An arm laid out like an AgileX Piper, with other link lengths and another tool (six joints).
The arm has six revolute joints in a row. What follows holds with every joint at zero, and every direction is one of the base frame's.
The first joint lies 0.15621 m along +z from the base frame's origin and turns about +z.
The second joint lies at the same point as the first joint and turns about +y.
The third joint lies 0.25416 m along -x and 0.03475 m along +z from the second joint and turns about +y.
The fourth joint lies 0.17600 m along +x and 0.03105 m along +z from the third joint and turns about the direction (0.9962, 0, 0.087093).
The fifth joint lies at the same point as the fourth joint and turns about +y.
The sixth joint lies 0.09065 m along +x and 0.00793 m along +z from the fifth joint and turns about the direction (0.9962, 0, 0.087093).
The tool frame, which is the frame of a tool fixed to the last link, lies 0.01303 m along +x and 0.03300 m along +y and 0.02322 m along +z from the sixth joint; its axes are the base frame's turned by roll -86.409, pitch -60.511 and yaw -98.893 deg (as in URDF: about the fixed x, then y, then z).
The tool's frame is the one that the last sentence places.
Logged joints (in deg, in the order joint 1, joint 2, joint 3, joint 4, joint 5, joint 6), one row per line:
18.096 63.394 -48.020 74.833 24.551 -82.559
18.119 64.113 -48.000 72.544 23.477 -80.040
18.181 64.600 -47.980 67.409 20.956 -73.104
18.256 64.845 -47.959 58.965 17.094 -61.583
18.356 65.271 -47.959 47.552 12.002 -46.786
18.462 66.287 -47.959 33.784 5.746 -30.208
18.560 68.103 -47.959 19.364 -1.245 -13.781
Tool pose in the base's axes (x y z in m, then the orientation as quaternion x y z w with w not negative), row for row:
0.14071 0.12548 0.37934 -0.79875 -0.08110 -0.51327 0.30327
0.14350 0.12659 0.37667 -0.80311 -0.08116 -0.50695 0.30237
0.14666 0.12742 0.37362 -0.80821 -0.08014 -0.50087 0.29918
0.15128 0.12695 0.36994 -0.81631 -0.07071 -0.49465 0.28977
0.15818 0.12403 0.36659 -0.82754 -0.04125 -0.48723 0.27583
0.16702 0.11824 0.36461 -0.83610 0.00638 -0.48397 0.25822
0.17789 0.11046 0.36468 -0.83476 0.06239 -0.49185 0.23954
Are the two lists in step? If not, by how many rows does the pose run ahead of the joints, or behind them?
The pose runs 2 rows behind the joints: the pose in row i belongs to the joints in row i - 2.
